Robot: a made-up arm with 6 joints.
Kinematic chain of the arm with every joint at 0, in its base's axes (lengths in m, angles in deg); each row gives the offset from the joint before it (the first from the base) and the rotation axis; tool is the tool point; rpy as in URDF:
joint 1: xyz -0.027 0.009 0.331 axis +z
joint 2: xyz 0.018 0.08 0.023 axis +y
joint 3: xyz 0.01 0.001 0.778 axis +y
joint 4: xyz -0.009 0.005 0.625 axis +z
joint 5: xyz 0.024 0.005 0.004 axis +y
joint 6: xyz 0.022 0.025 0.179 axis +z
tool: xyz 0 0.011 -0.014 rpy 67.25 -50.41 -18.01
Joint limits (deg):
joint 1: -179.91..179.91
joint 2: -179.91..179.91
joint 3: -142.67..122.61
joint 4: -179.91..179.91
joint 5: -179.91..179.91
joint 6: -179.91..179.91
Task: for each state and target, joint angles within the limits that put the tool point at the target. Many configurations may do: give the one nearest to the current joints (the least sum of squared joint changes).
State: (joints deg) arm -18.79 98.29 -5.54 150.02 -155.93 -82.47
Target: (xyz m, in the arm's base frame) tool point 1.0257 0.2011 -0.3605
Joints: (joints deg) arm 9.11 120.64 2.85 152.52 -154.68 -82.82
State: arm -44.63 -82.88 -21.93 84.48 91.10 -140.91
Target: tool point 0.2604 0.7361 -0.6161
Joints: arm -91.16 -120.11 -49.37 91.67 92.84 -140.44
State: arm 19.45 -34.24 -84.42 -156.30 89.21 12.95
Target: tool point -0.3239 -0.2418 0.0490
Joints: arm 36.82 -70.88 -123.88 -158.05 81.72 13.30
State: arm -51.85 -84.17 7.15 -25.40 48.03 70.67
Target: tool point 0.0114 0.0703 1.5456
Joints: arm -55.65 -38.75 62.30 -17.58 59.34 69.83
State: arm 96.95 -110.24 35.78 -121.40 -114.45 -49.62
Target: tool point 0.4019 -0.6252 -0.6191
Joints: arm 135.99 -159.87 33.54 -127.01 -132.23 -48.63
